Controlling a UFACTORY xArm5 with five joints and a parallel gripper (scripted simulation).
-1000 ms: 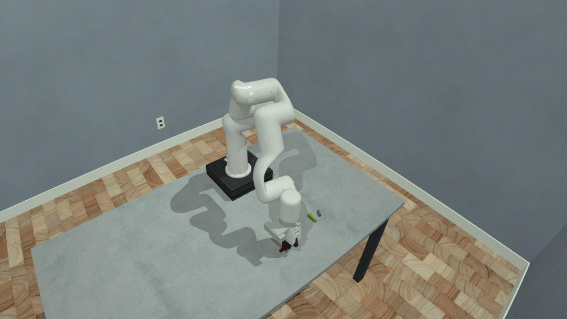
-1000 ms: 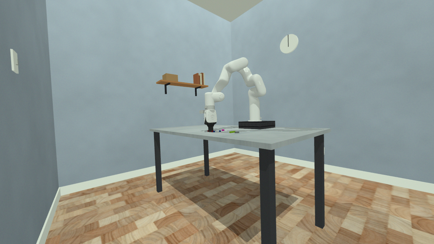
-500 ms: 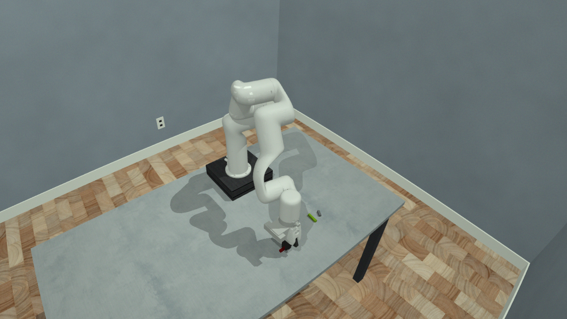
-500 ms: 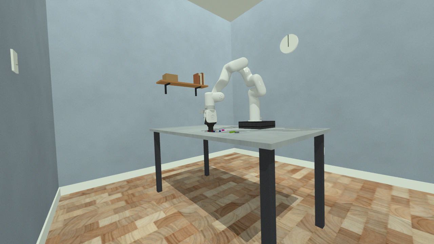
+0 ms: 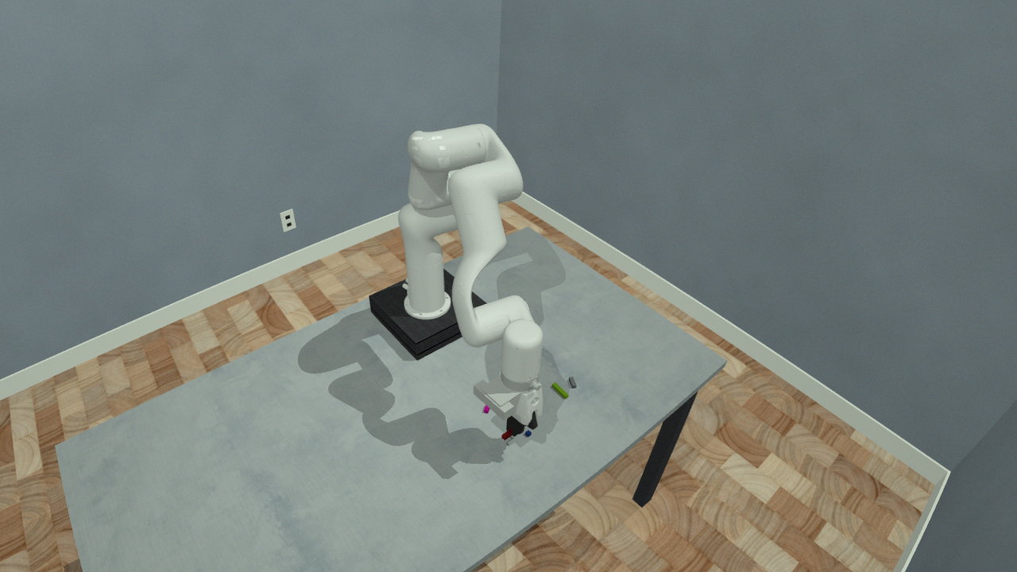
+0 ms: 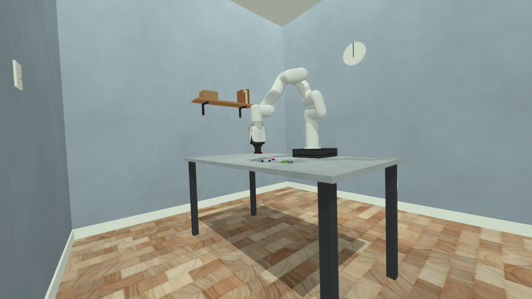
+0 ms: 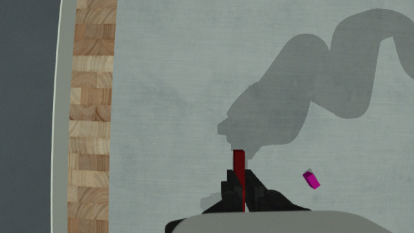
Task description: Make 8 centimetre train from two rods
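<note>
Now: hand 110 mm past the magenta rod, 70 mm above it and 30 mm to the right of it. Round my hand: lime rod 200 mm to the left, 70 mm below, 20 mm behind; grey rod 240 mm to the left, 70 mm below, 20 mm behind; red rod 20 mm below.
</note>
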